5 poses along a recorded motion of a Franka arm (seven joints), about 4.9 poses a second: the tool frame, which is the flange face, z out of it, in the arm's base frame.
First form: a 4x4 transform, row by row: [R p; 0 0 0 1], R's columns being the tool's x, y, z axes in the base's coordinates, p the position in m. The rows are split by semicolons.
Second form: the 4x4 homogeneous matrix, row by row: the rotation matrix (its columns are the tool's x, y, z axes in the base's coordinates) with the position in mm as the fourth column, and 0 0 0 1 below. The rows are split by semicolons. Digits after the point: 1 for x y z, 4 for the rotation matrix.
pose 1, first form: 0.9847 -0.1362 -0.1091 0.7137; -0.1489 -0.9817 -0.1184 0.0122; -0.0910 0.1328 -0.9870 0.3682; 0 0 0 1
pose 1, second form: 0.9847 -0.1362 -0.1091 713.7; -0.1489 -0.9817 -0.1184 12.2; -0.0910 0.1328 -0.9870 368.2; 0 0 0 1
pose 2, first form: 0.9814 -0.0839 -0.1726 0.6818; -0.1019 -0.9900 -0.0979 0.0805; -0.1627 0.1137 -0.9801 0.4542; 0 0 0 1
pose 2, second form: 0.9814 -0.0839 -0.1726 681.8; -0.1019 -0.9900 -0.0979 80.5; -0.1627 0.1137 -0.9801 454.2; 0 0 0 1
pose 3, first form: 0.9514 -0.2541 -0.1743 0.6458; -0.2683 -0.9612 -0.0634 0.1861; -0.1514 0.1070 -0.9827 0.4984; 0 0 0 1
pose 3, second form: 0.9514 -0.2541 -0.1743 645.8; -0.2683 -0.9612 -0.0634 186.1; -0.1514 0.1070 -0.9827 498.4; 0 0 0 1
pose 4, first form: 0.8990 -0.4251 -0.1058 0.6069; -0.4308 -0.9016 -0.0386 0.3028; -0.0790 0.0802 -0.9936 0.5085; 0 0 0 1
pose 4, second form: 0.8990 -0.4251 -0.1058 606.9; -0.4308 -0.9016 -0.0386 302.8; -0.0790 0.0802 -0.9936 508.5; 0 0 0 1
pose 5, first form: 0.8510 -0.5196 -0.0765 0.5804; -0.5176 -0.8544 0.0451 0.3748; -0.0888 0.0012 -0.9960 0.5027; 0 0 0 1
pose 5, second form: 0.8510 -0.5196 -0.0765 580.4; -0.5176 -0.8544 0.0451 374.8; -0.0888 0.0012 -0.9960 502.7; 0 0 0 1
